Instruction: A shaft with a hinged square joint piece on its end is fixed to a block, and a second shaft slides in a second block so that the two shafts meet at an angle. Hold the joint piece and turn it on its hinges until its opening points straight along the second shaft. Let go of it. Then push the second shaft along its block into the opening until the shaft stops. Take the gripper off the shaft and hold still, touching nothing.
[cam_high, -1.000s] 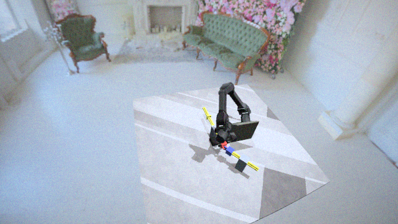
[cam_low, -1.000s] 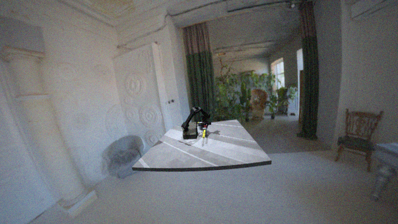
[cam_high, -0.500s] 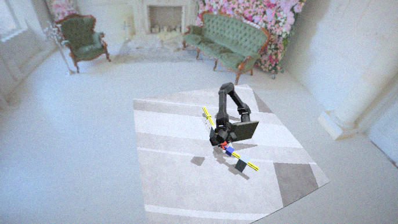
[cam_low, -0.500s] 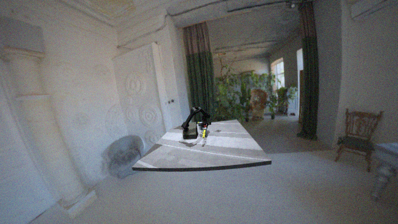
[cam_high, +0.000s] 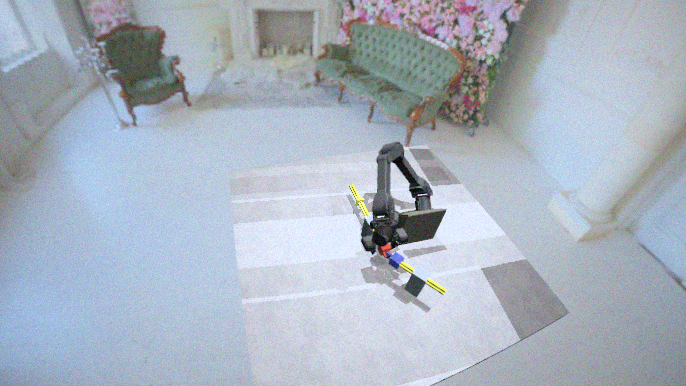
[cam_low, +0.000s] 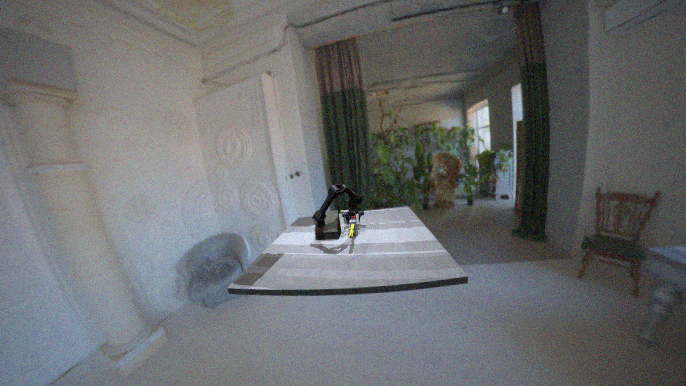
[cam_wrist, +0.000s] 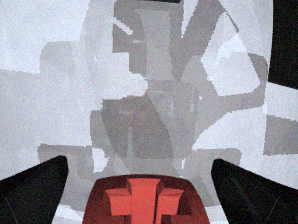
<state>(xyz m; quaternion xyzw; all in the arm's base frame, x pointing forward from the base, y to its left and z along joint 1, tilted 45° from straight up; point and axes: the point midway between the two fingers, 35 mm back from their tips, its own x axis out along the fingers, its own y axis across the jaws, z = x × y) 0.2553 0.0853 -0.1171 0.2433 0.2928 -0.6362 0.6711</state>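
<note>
Right now the red joint piece is 2 cm to the left of my gripper tip and 4 cm above it.
</note>
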